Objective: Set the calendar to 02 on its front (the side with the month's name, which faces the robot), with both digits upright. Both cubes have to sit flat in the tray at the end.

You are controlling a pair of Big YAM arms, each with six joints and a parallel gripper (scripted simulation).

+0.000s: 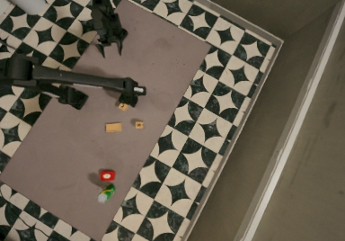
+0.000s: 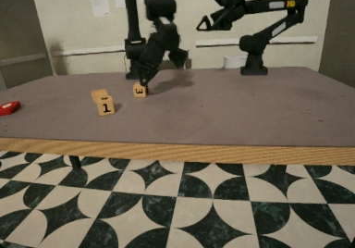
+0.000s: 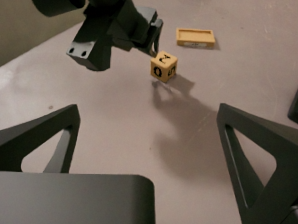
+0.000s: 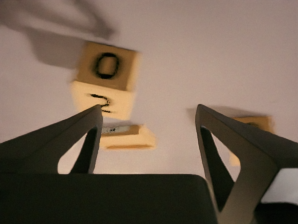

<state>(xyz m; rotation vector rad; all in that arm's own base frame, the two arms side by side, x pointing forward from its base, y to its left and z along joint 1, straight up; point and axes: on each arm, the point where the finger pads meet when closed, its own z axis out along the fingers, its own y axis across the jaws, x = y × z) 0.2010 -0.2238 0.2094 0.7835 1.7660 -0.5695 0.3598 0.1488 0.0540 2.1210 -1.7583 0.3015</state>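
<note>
My right hand is 190 mm to the left of the wooden tray, 60 mm above it and 30 mm past it. Round my right hand: cube: 40 mm below, 40 mm behind, 30 mm to the right; red block: 490 mm to the right, 90 mm ahead, 50 mm below; white bottle: 570 mm to the right, 160 mm ahead.
</note>
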